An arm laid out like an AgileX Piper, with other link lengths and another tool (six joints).
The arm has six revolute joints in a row. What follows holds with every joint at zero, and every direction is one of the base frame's.
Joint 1 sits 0.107 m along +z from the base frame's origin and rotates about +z.
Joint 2 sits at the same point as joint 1 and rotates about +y.
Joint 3 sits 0.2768 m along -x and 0.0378 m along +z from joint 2 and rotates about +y.
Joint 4 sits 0.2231 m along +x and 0.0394 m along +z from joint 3 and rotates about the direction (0.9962, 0, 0.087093).
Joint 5 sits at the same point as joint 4 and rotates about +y.
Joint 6 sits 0.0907 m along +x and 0.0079 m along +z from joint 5 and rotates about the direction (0.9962, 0, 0.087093).
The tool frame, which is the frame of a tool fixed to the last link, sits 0.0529 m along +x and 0.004 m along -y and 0.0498 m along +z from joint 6; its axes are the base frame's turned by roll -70.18, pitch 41.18 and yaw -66.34 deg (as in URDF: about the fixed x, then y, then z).
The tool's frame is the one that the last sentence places.
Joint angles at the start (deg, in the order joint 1, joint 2, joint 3, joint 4, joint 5, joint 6): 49.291 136.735 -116.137 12.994 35.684 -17.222
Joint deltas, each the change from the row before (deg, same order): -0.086 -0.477 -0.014 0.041 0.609 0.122; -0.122 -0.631 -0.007 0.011 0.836 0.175; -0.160 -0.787 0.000 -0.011 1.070 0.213; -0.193 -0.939 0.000 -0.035 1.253 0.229; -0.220 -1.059 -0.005 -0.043 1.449 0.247; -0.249 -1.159 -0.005 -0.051 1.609 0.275; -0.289 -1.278 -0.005 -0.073 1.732 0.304; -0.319 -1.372 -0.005 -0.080 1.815 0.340; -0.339 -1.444 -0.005 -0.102 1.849 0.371; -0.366 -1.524 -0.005 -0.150 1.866 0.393; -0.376 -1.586 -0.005 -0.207 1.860 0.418; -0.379 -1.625 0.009 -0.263 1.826 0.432
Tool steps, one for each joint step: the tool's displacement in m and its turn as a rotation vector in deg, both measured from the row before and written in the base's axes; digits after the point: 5 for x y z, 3 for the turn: -0.00032 -0.00126 0.00359 0.010 0.193 -0.058; -0.00042 -0.00183 0.00458 -0.041 0.258 -0.077; -0.00057 -0.00244 0.00557 -0.096 0.323 -0.087; -0.00071 -0.00299 0.00666 -0.123 0.336 -0.087; -0.00094 -0.00351 0.00742 -0.170 0.388 -0.085; -0.00113 -0.00405 0.00801 -0.209 0.435 -0.100; -0.00123 -0.00469 0.00883 -0.218 0.434 -0.135; -0.00137 -0.00524 0.00948 -0.208 0.435 -0.178; -0.00152 -0.00570 0.00998 -0.192 0.404 -0.217; -0.00161 -0.00625 0.01055 -0.180 0.330 -0.260; -0.00179 -0.00668 0.01097 -0.171 0.248 -0.297; -0.00198 -0.00704 0.01112 -0.173 0.168 -0.330
